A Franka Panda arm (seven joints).
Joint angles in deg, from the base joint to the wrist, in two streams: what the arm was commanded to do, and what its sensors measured. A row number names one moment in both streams.
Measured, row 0: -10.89 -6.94 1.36 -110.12 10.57 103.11 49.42
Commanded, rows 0 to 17: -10.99 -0.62 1.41 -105.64 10.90 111.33 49.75; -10.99 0.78 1.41 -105.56 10.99 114.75 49.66; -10.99 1.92 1.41 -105.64 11.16 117.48 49.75; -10.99 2.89 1.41 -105.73 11.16 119.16 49.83; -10.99 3.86 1.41 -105.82 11.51 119.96 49.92; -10.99 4.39 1.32 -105.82 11.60 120.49 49.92; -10.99 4.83 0.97 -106.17 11.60 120.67 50.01; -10.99 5.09 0.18 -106.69 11.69 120.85 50.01; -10.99 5.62 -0.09 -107.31 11.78 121.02 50.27; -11.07 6.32 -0.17 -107.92 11.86 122.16 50.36; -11.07 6.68 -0.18 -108.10 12.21 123.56 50.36; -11.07 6.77 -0.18 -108.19 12.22 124.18 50.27; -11.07 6.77 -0.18 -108.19 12.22 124.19 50.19; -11.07 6.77 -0.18 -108.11 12.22 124.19 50.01; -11.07 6.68 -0.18 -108.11 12.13 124.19 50.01; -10.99 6.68 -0.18 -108.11 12.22 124.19 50.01; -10.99 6.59 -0.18 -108.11 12.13 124.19 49.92; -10.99 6.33 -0.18 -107.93 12.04 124.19 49.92
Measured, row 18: -10.98 7.19 -0.40 -107.76 11.32 123.24 49.44
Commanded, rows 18 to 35: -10.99 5.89 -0.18 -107.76 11.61 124.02 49.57; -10.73 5.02 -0.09 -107.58 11.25 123.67 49.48; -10.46 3.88 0.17 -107.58 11.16 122.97 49.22; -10.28 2.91 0.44 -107.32 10.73 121.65 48.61; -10.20 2.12 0.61 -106.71 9.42 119.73 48.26; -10.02 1.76 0.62 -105.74 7.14 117.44 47.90; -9.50 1.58 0.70 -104.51 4.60 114.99 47.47; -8.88 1.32 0.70 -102.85 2.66 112.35 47.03; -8.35 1.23 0.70 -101.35 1.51 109.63 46.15; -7.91 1.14 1.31 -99.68 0.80 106.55 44.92; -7.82 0.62 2.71 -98.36 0.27 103.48 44.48; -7.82 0.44 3.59 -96.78 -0.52 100.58 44.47; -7.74 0.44 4.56 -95.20 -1.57 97.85 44.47; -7.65 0.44 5.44 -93.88 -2.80 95.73 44.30; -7.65 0.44 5.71 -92.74 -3.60 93.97 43.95; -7.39 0.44 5.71 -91.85 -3.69 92.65 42.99; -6.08 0.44 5.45 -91.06 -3.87 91.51 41.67; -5.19 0.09 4.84 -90.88 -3.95 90.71 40.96
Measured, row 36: -6.98 -0.25 5.34 -93.71 -2.46 94.54 43.99
